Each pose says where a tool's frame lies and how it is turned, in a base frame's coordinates. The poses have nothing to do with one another.
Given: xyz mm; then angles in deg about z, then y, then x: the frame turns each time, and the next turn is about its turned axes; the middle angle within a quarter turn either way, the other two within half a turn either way.
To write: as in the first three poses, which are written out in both.
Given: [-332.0 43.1 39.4 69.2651 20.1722 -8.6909]
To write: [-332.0 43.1 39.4 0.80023 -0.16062 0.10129 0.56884]
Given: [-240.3 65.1 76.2 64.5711 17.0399 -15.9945]
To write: [-240.3 65.1 76.2 0.81693 -0.19468 0.05054 0.54053]
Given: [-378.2 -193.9 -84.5 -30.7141 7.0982 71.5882]
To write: [-378.2 -193.9 -84.5 0.77107 0.57621 -0.10618 -0.24931]
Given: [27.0 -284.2 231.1 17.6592 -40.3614 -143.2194]
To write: [27.0 -284.2 231.1 0.34286 -0.86341 -0.24426 -0.27803]
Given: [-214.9 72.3 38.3 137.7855 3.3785 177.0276]
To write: [-214.9 72.3 38.3 0.03683 0.35912 0.93246 0.01357]
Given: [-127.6 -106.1 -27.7 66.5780 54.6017 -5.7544]
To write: [-127.6 -106.1 -27.7 0.72923 -0.28871 0.35844 0.50636]
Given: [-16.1 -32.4 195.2 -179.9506 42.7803 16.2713]
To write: [-16.1 -32.4 195.2 0.05122 -0.36110 0.13161 0.92177]
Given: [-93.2 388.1 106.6 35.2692 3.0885 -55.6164]
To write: [-93.2 388.1 106.6 0.83883 -0.45165 -0.11856 0.27984]
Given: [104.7 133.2 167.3 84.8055 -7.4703 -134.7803]
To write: [104.7 133.2 167.3 0.32384 -0.66333 -0.63968 0.21429]
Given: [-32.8 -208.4 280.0 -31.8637 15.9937 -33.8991]
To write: [-32.8 -208.4 280.0 0.92201 -0.24108 0.20721 -0.22102]
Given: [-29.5 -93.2 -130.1 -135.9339 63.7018 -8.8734]
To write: [-29.5 -93.2 -130.1 0.35554 0.46305 0.25828 -0.76972]
